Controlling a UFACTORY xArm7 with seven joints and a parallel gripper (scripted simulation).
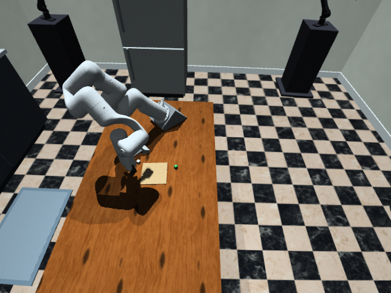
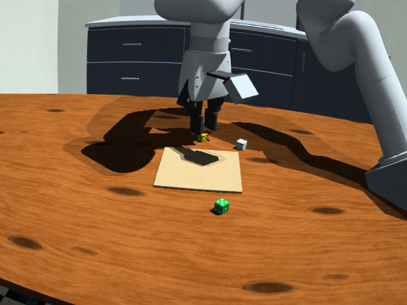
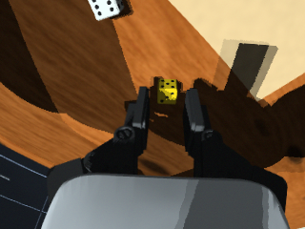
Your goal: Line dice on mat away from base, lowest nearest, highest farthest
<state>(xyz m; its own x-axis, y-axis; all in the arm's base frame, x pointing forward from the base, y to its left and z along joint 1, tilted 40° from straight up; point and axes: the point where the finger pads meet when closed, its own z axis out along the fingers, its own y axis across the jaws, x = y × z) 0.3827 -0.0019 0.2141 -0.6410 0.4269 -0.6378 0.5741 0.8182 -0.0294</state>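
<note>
My gripper is now 30 mm above the yellow die. Also, from my hand: white die: 80 mm behind, 30 mm below, 20 mm to the left; tan mat: 120 mm to the left, 40 mm below, 10 mm behind; green die: 230 mm to the left, 60 mm behind, 30 mm below.
</note>
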